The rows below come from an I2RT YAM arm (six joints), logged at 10 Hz.
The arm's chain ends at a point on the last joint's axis. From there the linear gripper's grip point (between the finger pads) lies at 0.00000 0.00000 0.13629 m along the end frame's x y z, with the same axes.
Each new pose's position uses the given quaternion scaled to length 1; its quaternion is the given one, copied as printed.
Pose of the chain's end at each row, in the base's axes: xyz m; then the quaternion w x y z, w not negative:
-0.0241 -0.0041 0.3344 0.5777 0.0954 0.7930 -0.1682
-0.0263 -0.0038 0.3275 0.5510 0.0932 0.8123 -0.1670
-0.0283 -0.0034 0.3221 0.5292 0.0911 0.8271 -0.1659
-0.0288 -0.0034 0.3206 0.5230 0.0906 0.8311 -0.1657
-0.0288 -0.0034 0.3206 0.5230 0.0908 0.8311 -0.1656
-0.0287 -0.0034 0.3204 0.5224 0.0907 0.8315 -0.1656
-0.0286 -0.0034 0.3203 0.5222 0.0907 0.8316 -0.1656
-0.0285 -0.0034 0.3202 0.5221 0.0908 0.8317 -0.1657
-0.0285 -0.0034 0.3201 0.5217 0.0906 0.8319 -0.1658
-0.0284 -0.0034 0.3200 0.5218 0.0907 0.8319 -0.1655
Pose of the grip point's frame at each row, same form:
0.0964 -0.0555 0.2968 0.5777 0.0954 0.7930 -0.1682
0.0915 -0.0548 0.2816 0.5510 0.0932 0.8123 -0.1670
0.0869 -0.0539 0.2697 0.5292 0.0911 0.8271 -0.1659
0.0856 -0.0539 0.2664 0.5230 0.0906 0.8311 -0.1657
0.0856 -0.0539 0.2663 0.5230 0.0908 0.8311 -0.1656
0.0856 -0.0539 0.2660 0.5224 0.0907 0.8315 -0.1656
0.0857 -0.0539 0.2658 0.5222 0.0907 0.8316 -0.1656
0.0858 -0.0539 0.2657 0.5221 0.0908 0.8317 -0.1657
0.0857 -0.0539 0.2655 0.5217 0.0906 0.8319 -0.1658
0.0858 -0.0538 0.2654 0.5218 0.0907 0.8319 -0.1655

